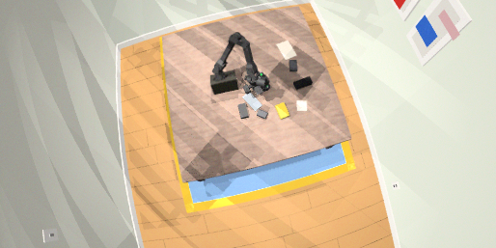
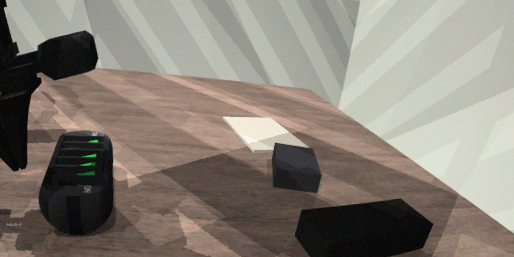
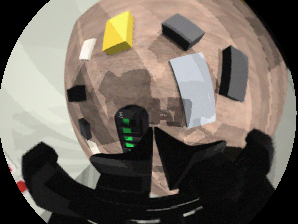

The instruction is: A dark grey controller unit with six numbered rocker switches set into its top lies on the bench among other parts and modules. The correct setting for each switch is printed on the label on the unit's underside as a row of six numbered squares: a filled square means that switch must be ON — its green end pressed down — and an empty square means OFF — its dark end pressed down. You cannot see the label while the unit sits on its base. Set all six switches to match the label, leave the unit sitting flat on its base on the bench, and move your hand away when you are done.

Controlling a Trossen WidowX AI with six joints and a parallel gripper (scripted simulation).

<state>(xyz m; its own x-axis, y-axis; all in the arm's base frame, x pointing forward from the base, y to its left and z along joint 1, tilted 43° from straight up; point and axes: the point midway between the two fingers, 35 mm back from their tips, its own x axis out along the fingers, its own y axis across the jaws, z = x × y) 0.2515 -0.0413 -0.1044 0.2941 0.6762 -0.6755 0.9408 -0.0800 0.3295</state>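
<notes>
Now: gripper tip 70 mm to the left of the pale grey plate, 70 mm past it and 60 mm above it. Round my gripper tip: yellow block: 200 mm to the right, 120 mm ahead, 40 mm below; long black block: 340 mm ahead, 40 mm below, 20 mm to the right; white block: 280 mm ahead, 190 mm to the right, 50 mm below.
</notes>
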